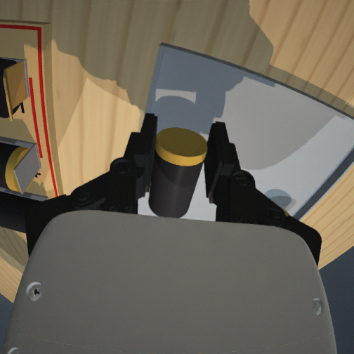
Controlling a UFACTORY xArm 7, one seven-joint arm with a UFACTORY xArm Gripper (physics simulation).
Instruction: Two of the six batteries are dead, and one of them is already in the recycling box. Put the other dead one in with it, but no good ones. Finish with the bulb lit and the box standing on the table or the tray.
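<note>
A dark battery [175, 182] with a yellow end cap stands upright over the pale grey tray [320, 150]; whether its base touches the tray is hidden. My gripper [182, 135] is shut on this battery, one black finger against each side. At the left, a battery [14, 167] with a yellow end lies in a holder on the wooden board [15, 45]. Another holder above it has a tan end plate [17, 84] and a dark thing inside. The recycling box and the bulb do not show.
The board's edge with red lines runs down the left side. A small yellow sliver [286, 212] shows beside the right finger linkage, mostly hidden. The wooden table [100, 107] lies between board and tray. Shadows fall across the tray and table.
</note>
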